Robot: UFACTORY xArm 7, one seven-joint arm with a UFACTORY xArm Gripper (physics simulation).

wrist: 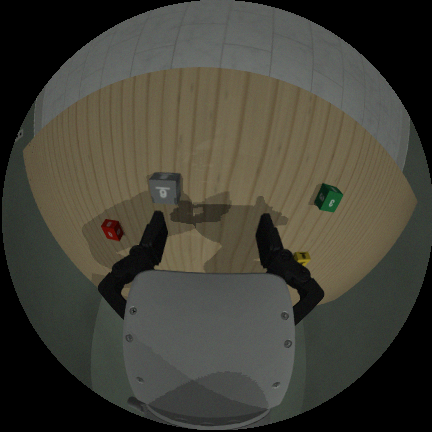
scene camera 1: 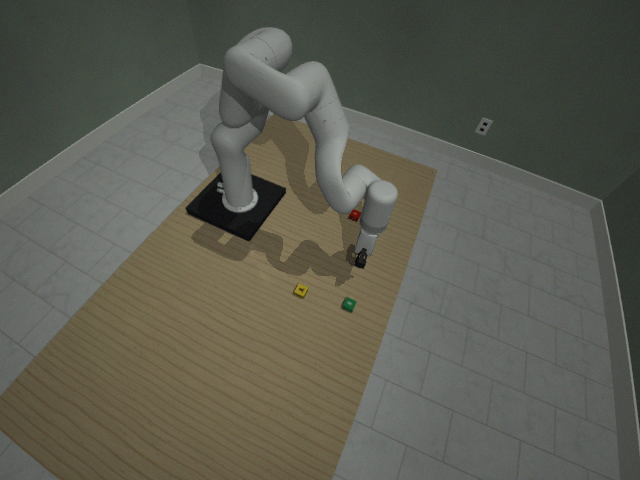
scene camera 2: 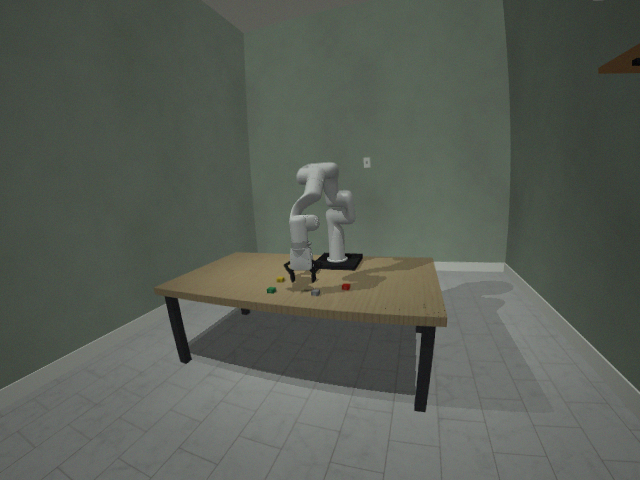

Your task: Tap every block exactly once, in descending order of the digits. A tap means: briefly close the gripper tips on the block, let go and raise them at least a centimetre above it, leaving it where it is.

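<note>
My gripper (scene camera 1: 360,264) (scene camera 2: 303,280) (wrist: 211,222) is open and empty, low above the table. The grey block (scene camera 2: 315,292) (wrist: 165,192) lies just beyond the left fingertip in the wrist view, with a small barred digit like a 6 or 9; it is hidden in scene camera 1. The red block (scene camera 1: 354,214) (scene camera 2: 345,286) (wrist: 112,230), marked 0, lies left of the fingers in the wrist view. The green block (scene camera 1: 349,304) (scene camera 2: 271,290) (wrist: 329,198), seemingly a 3, lies to the right. The yellow block (scene camera 1: 300,290) (scene camera 2: 280,279) (wrist: 302,258) lies beside the right finger, its digit unclear.
The wooden table (scene camera 1: 206,361) (scene camera 2: 403,289) (wrist: 225,125) carries the blocks. The arm stands on a black base plate (scene camera 1: 206,206) (scene camera 2: 351,262). The table's long edge runs beyond the grey and green blocks, with tiled floor past it. The arm's shadow falls around the gripper.
</note>
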